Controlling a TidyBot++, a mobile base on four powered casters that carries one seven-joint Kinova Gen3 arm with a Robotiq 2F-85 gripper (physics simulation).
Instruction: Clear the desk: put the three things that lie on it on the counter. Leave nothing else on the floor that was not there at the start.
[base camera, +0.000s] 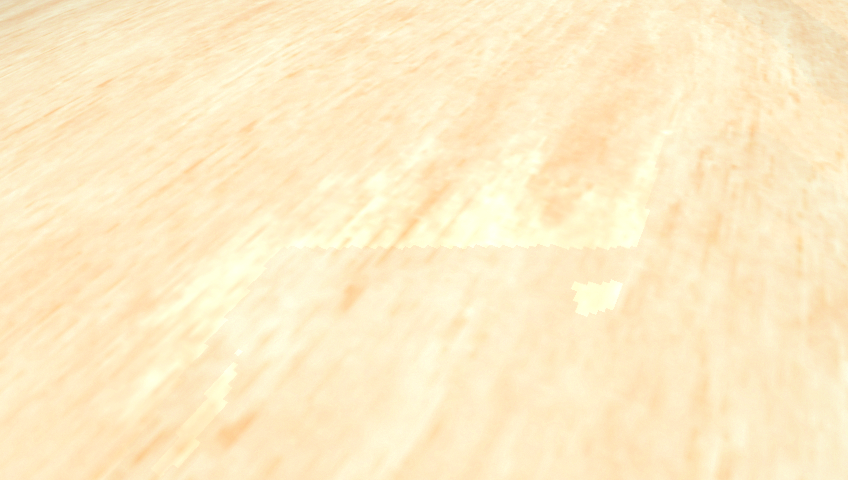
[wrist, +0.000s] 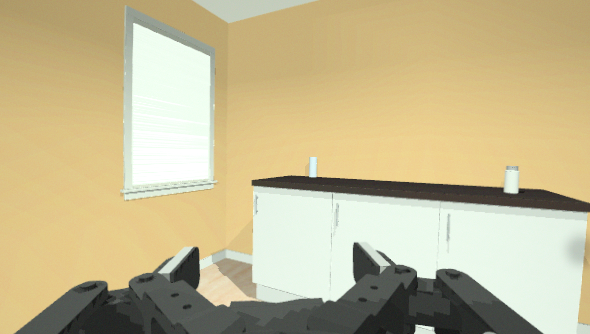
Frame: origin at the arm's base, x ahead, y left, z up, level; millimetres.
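Where they show: gripper, fingertip midpoint: (wrist: 277, 261).
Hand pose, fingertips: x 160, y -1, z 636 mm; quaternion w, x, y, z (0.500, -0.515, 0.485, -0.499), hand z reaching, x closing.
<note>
After its pixels a point has its place.
My gripper (wrist: 277, 261) {x 160, y -1, z 636 mm} is open and empty in the wrist view, its two fingers wide apart. Beyond it, at the centre and right, stands the counter (wrist: 390, 191) {x 1511, y -590, z 504 mm}, a dark top on white cabinets. A slim pale blue cylinder (wrist: 313, 167) {x 2293, y -235, z 597 mm} stands upright near its left end. A white cylinder with a grey top (wrist: 511, 180) {x 1405, y -1216, z 584 mm} stands upright near its right end. The desk does not show in either view. The counter is some distance from the fingers.
The base camera view shows pale wooden floor (base camera: 416, 356) {x 325, y 14, z -397 mm} with shadow edges across it. In the wrist view a window (wrist: 171, 110) {x 2286, y 939, z 1042 mm} is in the wall left of the counter. A patch of floor (wrist: 227, 280) {x 2340, y 483, z -397 mm} shows between the left finger and the cabinets.
</note>
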